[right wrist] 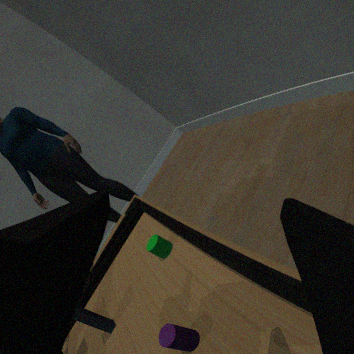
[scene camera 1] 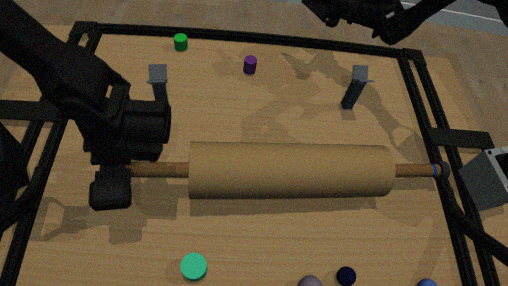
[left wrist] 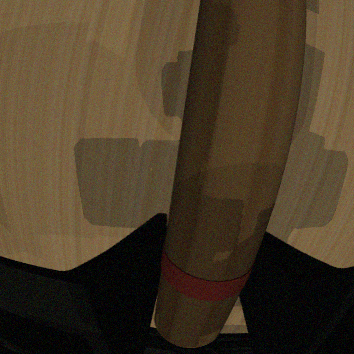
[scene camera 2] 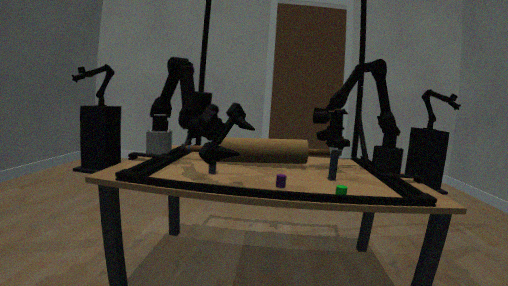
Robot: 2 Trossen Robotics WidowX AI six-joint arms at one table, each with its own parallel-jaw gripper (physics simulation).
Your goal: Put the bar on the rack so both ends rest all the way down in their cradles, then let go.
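Frame: origin at the left arm's base, x down, y back, z left, level; metres.
Seen in the pictures: left gripper, fingertip midpoint: (scene camera 1: 121, 176) (left wrist: 197, 223); right gripper, fingertip midpoint: (right wrist: 198, 205) (scene camera 2: 246, 141); left arm's base, origin of the base link: (scene camera 2: 388, 147); right arm's base, origin of the base link: (scene camera 2: 159, 130).
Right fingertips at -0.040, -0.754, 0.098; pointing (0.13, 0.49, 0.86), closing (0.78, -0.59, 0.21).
Observation:
Pixels of each thing's top centre, then the offset from my right fingertips to it, as dx, dy, dz.
- green cylinder, middle of its top: (right wrist: 151, 242) (scene camera 1: 180, 37) (scene camera 2: 342, 186) +0.122, +0.279, +0.093
- purple cylinder, middle of its top: (right wrist: 166, 334) (scene camera 1: 250, 59) (scene camera 2: 281, 175) +0.117, +0.156, -0.058
- teal disc, middle of its top: (scene camera 1: 193, 265) +0.123, +0.481, -0.433
- dark blue ball, middle of its top: (scene camera 1: 349, 274) +0.119, +0.252, -0.580
The bar (scene camera 1: 290, 171) (scene camera 2: 270, 150) (left wrist: 240, 150) has a thick tan middle and thin brown ends, with a red band at one and a blue band at the other. It lies level across the table, in front of the rack in scene camera 1; whether it touches the table is unclear. My left gripper (scene camera 1: 112, 172) (left wrist: 197, 223) is shut on its red-banded end, a finger at each side. My right gripper (scene camera 1: 316, 12) (scene camera 2: 245, 141) (right wrist: 198, 205) is open and empty, high beyond the rack. The rack's two grey posts, one (scene camera 1: 158, 73) (scene camera 2: 332, 165) and the other (scene camera 1: 360, 73) (scene camera 2: 213, 167), hold nothing.
A green cylinder (scene camera 1: 180, 42) (scene camera 2: 341, 190) (right wrist: 160, 246) and a purple cylinder (scene camera 1: 250, 65) (scene camera 2: 281, 180) (right wrist: 179, 337) stand behind the rack in scene camera 1. A teal disc (scene camera 1: 193, 266) and a dark blue ball (scene camera 1: 346, 276) lie at the front. A black frame (scene camera 1: 250, 40) borders the table.

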